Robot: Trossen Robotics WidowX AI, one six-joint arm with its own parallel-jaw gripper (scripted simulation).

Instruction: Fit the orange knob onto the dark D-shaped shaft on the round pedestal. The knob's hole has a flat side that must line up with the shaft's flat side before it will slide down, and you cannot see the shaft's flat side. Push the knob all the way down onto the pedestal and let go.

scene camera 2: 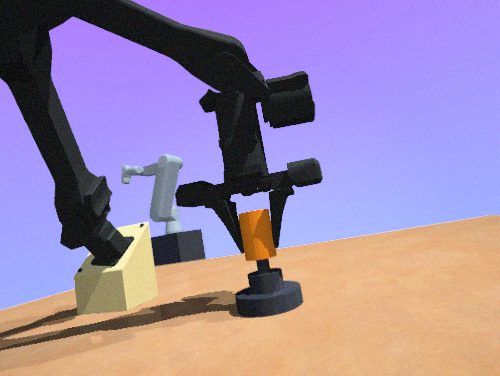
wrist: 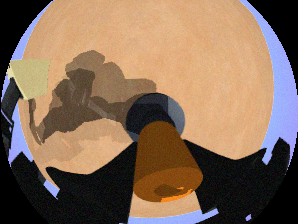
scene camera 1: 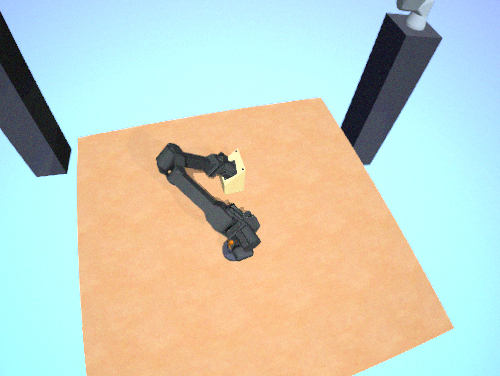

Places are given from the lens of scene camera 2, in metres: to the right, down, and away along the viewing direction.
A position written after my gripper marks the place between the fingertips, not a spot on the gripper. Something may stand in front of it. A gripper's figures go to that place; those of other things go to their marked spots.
my gripper (scene camera 2: 259, 250): 0.01, 0.08, 0.36
orange knob (scene camera 2: 256, 230): 0.01, 0.05, 0.35
